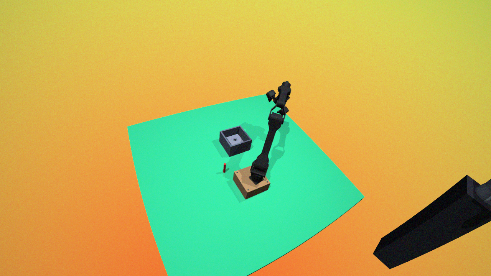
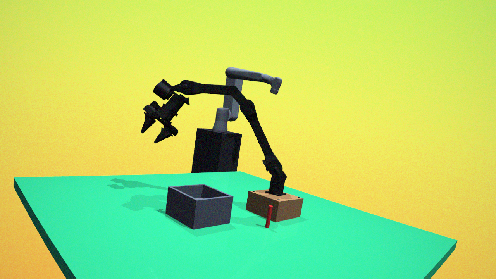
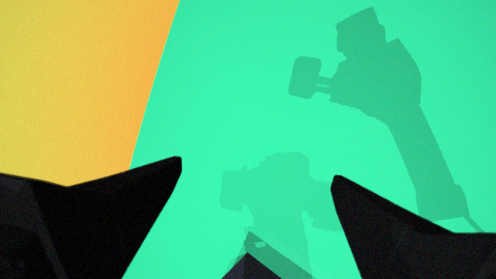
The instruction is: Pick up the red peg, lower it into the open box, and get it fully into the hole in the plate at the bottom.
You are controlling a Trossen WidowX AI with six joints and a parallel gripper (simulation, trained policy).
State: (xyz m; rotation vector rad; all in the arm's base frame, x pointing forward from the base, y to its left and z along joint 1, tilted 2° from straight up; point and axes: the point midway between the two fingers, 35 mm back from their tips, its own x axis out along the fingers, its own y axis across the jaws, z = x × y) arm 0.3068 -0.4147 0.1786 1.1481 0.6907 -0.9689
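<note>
The red peg is 51 cm to the left of my gripper tip, 19 cm below it and 13 cm behind it. Also, from my gripper tip: dark grey box: 31 cm to the left, 20 cm below, 1 cm ahead.
</note>
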